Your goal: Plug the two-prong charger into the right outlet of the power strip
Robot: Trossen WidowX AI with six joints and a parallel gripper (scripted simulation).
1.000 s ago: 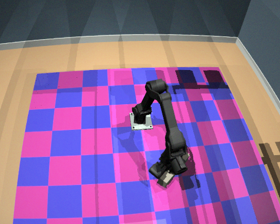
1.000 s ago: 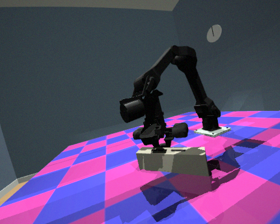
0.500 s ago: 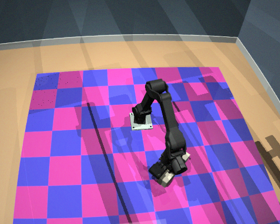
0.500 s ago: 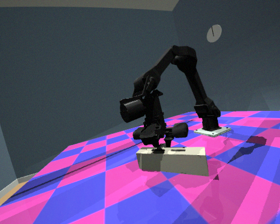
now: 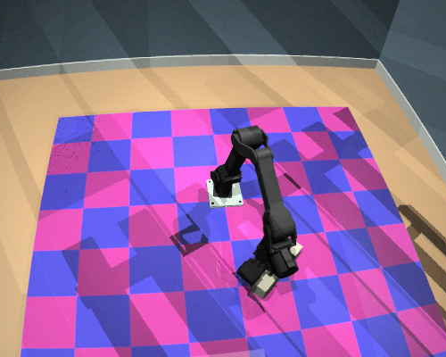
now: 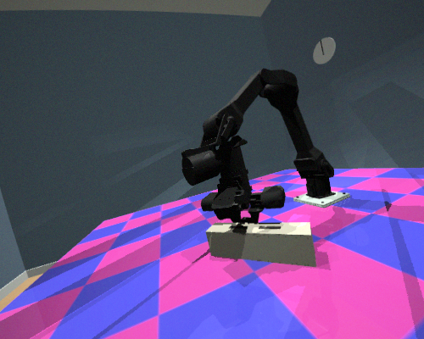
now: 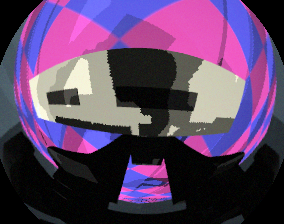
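Now: gripper tip 1 cm short of the black two-prong charger, 2 cm to the right of it and 1 cm below it.
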